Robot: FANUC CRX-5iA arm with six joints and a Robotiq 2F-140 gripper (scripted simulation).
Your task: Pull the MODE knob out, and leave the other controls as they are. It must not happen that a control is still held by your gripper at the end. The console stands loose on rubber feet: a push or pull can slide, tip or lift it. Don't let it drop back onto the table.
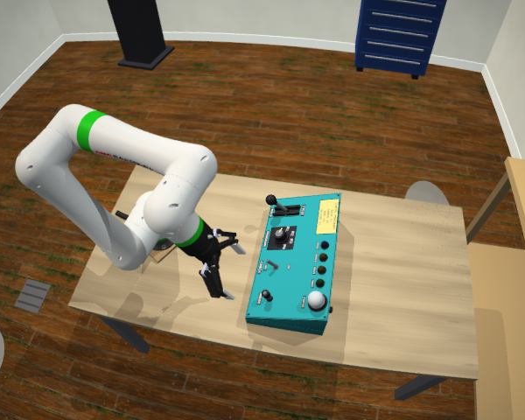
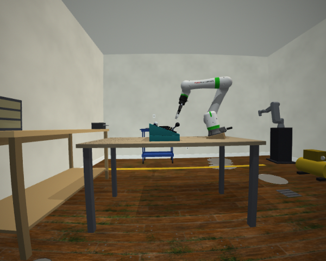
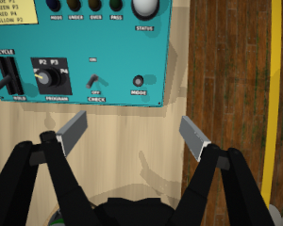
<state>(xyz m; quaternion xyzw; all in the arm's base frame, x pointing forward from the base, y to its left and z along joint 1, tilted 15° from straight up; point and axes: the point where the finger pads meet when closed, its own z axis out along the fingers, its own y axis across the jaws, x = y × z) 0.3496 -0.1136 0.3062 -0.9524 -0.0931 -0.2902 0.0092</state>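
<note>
Now: the black mode knob 130 mm below my hand, 90 mm ahead of it and 20 mm to the left of it. The rest, counted from my hand: check toggle 140 mm to the left, 140 mm below, 70 mm ahead; program rotary selector 270 mm to the left, 140 mm below, 50 mm ahead; teal console 200 mm to the left, 160 mm below, 90 mm ahead.
</note>
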